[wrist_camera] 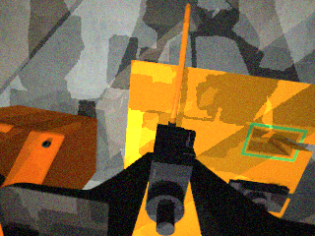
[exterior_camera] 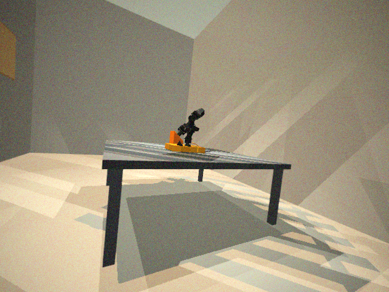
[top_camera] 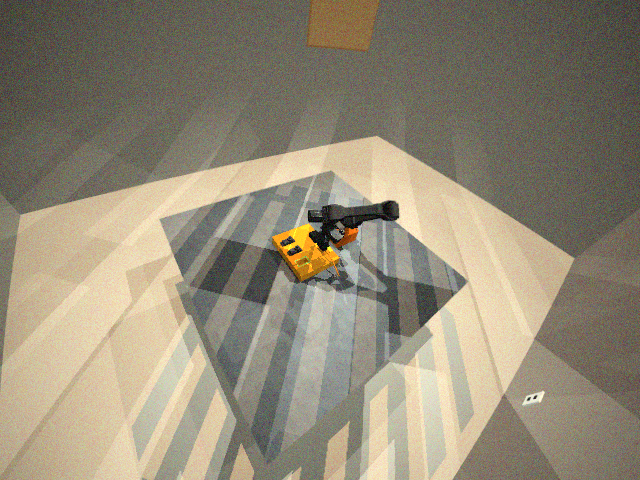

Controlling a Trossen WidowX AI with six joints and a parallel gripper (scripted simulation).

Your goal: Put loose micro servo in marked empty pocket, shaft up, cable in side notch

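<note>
Right now the yellow deck is 30 mm ahead of my gripper tip, 70 mm to the right of it and 90 mm below it.
</note>
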